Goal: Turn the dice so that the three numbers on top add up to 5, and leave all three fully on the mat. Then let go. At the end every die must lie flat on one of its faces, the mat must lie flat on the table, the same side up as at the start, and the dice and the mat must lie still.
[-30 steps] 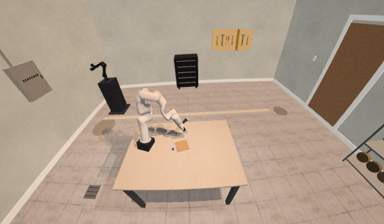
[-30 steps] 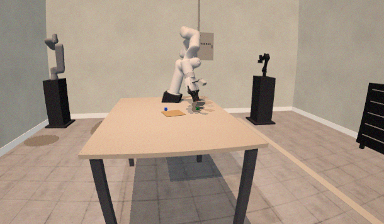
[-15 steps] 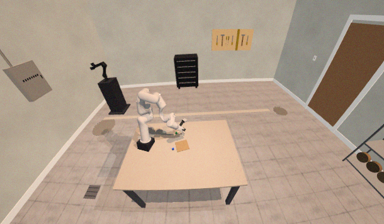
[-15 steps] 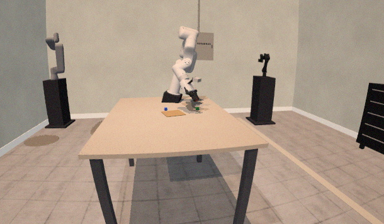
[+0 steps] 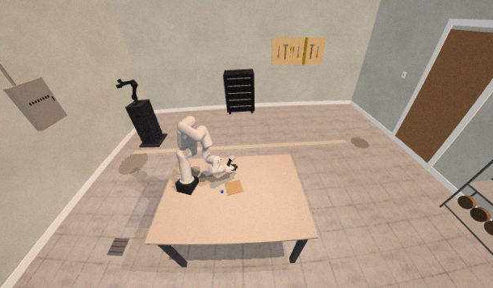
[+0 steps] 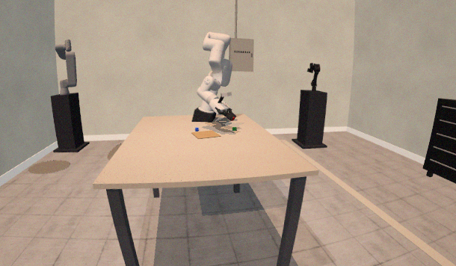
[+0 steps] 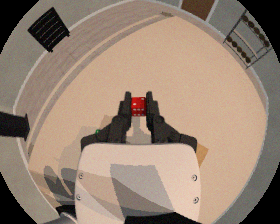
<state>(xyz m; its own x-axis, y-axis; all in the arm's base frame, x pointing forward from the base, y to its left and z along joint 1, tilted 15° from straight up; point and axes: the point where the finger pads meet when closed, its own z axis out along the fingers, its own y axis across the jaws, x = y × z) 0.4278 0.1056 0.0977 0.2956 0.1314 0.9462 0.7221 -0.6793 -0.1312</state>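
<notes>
My hand is 10 cm past the green die, 10 cm above it and 4 cm to the right of it. From my hand the other things lie so: red die (1 cm to the left, 1 cm below); blue die (20 cm to the right, 11 cm behind, 10 cm below); brown mat (15 cm to the right, 11 cm below, 1 cm behind).
</notes>
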